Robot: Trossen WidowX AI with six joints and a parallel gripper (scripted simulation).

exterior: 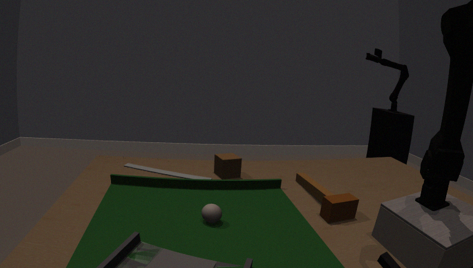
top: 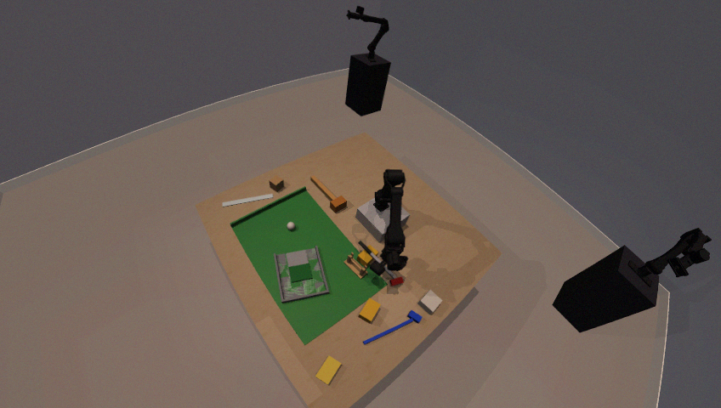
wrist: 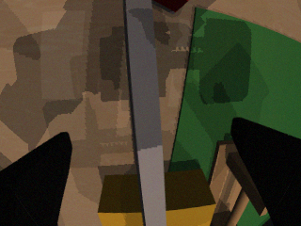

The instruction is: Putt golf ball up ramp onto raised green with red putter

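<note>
My gripper tip is now 2 cm to the left of the red putter and 1 cm above it. The rest, counted from my gripper tip: small wooden rack: 10 cm ahead, 9 cm to the right, 1 cm below; then white golf ball: 24 cm ahead, 46 cm to the right, 3 cm below; then blue putter: 15 cm ahead, 25 cm to the left, 4 cm below.
</note>
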